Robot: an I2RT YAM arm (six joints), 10 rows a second.
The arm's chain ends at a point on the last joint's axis. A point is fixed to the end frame.
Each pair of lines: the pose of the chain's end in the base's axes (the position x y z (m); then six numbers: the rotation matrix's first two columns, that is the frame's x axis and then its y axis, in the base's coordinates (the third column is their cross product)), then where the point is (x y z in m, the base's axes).
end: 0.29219 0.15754 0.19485 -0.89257 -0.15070 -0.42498 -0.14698 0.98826 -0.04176
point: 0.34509 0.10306 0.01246
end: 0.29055 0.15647 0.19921 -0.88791 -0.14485 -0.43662 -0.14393 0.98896 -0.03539
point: 0.34545 0.10334 0.01702
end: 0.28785 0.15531 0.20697 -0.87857 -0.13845 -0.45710 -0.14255 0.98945 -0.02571
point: 0.34655 0.10447 0.02531
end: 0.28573 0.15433 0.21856 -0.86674 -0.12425 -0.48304 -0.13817 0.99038 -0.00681
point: 0.34901 0.10739 0.03739
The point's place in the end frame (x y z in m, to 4 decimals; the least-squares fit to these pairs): 0.0385 -0.0540 0.1861
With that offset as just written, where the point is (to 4 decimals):
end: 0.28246 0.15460 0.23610 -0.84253 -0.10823 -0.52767 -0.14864 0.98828 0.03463
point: 0.3544 0.1171 0.0560
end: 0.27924 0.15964 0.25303 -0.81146 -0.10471 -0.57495 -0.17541 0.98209 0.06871
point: 0.3612 0.1317 0.0755
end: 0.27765 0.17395 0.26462 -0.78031 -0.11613 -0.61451 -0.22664 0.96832 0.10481
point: 0.3683 0.1583 0.0898
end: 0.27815 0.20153 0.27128 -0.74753 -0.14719 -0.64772 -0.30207 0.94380 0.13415
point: 0.3758 0.2000 0.0995
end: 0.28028 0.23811 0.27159 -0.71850 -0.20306 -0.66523 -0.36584 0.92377 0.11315
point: 0.3825 0.2408 0.1025
